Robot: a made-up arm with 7 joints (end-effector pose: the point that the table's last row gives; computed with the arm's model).
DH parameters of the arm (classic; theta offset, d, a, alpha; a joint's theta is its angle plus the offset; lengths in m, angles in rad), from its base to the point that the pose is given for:
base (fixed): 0 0.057 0 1.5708
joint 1: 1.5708 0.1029 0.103 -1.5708
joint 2: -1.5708 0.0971 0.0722 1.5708
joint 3: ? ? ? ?
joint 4: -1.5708 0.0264 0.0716 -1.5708
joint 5: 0 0.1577 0.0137 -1.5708
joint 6: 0 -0.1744 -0.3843 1.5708
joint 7: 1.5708 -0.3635 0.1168 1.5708
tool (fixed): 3.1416 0.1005 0 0
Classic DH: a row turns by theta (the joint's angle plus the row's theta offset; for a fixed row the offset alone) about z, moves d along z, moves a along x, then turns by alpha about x.
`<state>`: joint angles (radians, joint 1 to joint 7).
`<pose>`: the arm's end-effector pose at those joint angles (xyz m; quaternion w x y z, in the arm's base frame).
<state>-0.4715 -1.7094 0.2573 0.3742 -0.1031 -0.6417 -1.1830</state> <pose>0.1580 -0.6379 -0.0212 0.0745 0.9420 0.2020 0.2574</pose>
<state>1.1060 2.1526 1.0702 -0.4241 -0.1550 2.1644 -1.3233</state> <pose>-0.5619 0.6401 -0.2989 0.5939 -0.2646 -0.1114 0.7516</pose>
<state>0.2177 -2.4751 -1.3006 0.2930 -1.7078 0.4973 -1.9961</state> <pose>-0.0865 0.1890 -0.3408 0.6831 -0.5408 0.1684 0.4611</pose>
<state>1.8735 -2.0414 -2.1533 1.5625 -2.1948 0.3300 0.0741</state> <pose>0.0990 -0.4467 0.4835 0.2406 0.9457 0.2167 -0.0287</pose>
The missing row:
joint 3: 0 -0.3602 0.1102 1.5708
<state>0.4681 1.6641 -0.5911 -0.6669 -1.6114 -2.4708 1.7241</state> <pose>0.5400 0.2844 0.2890 0.0907 -0.3813 -0.8552 -0.3391</pose>
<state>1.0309 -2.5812 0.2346 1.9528 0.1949 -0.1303 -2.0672</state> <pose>0.6199 -0.2339 -0.0078 0.6312 -0.2062 0.2612 -0.7006</pose>
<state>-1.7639 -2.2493 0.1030 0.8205 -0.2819 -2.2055 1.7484</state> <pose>-0.9237 -0.3404 0.1004 0.8737 0.0763 -0.1013 0.4697</pose>
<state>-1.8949 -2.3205 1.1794 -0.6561 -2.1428 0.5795 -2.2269</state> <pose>0.2233 -0.6920 0.4163 0.4557 -0.2601 0.3722 -0.7656</pose>
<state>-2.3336 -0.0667 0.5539 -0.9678 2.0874 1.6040 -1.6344</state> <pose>0.7355 -0.3058 -0.7545 0.5587 -0.7546 0.3378 -0.0660</pose>
